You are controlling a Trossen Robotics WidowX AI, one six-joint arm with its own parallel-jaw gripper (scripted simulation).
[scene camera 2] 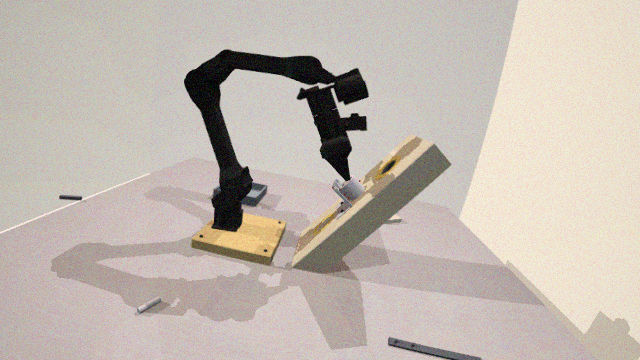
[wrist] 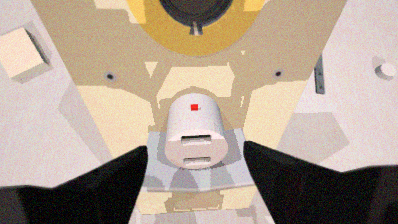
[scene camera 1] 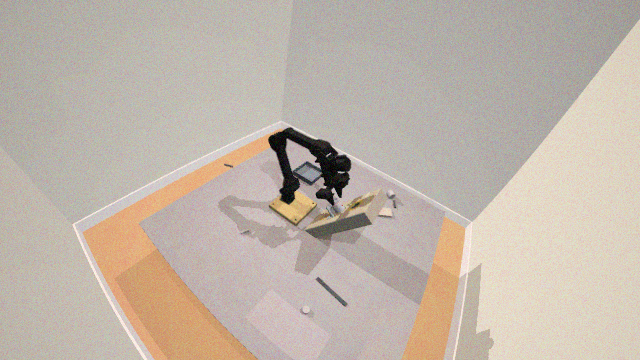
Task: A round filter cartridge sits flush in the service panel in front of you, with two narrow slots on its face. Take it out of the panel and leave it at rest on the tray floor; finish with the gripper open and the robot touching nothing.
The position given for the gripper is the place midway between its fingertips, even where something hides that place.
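Note:
Service panel visible at [scene camera 1: 362,211], [scene camera 2: 415,163] and [wrist: 129,69]. Filter cartridge at [wrist: 195,138]. The gripper, at [wrist: 196,149] and [scene camera 2: 347,176], holds nothing and is open.

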